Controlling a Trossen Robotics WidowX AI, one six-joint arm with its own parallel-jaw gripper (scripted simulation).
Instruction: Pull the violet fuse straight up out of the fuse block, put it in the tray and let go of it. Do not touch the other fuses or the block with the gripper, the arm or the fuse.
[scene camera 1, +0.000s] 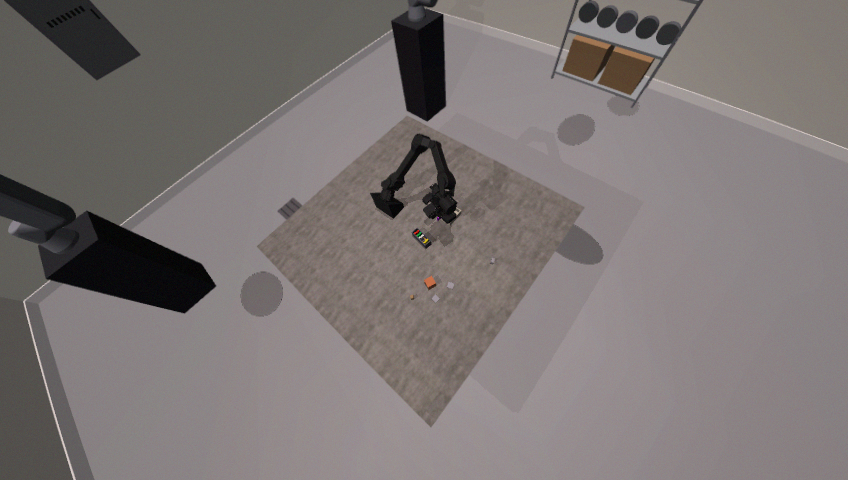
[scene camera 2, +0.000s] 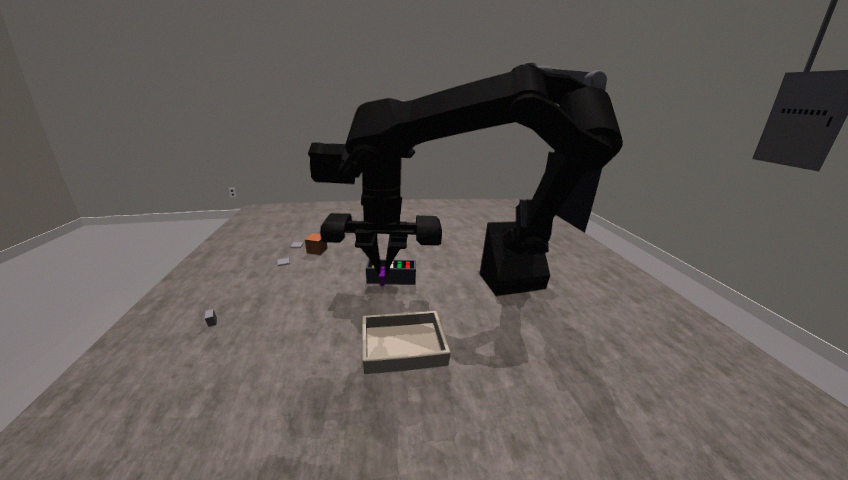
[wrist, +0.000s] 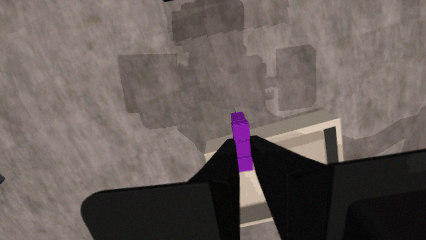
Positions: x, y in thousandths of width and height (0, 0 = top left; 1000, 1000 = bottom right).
Labels:
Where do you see a violet fuse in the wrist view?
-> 567, 552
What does my gripper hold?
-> A violet fuse.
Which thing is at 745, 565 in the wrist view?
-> A beige tray.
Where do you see my gripper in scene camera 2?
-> At 451, 570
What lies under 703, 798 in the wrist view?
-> My gripper.

